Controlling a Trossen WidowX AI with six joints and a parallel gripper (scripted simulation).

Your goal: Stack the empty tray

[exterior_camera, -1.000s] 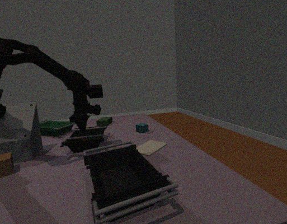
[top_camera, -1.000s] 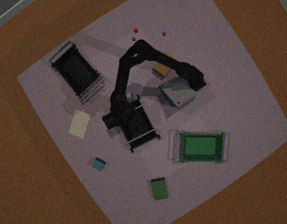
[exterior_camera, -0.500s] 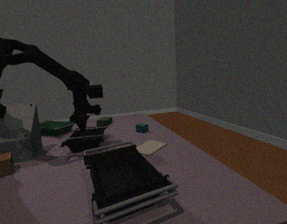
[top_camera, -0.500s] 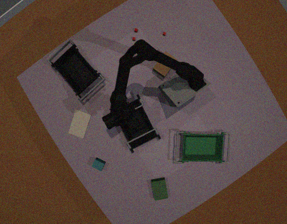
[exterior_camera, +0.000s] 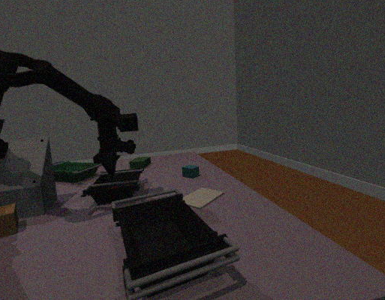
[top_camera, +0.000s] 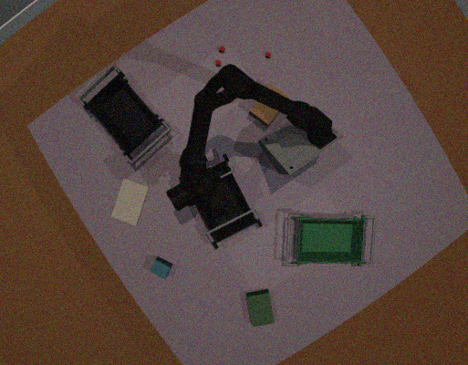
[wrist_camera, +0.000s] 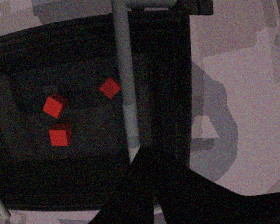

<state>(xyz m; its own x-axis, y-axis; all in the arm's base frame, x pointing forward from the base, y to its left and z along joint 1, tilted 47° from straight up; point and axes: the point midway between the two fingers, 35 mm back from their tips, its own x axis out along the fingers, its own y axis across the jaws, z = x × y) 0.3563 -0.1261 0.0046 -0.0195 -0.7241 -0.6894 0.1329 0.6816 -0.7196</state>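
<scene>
My gripper tip is now 220 mm past the green tray, 410 mm to the right of it and 40 mm above it. From my gripper tip the other things lie so: cream card 290 mm ahead, 100 mm to the right, 80 mm below; teal cube 330 mm ahead, 160 mm to the left, 60 mm below; tan box 310 mm behind, 100 mm to the right, 60 mm below.
</scene>
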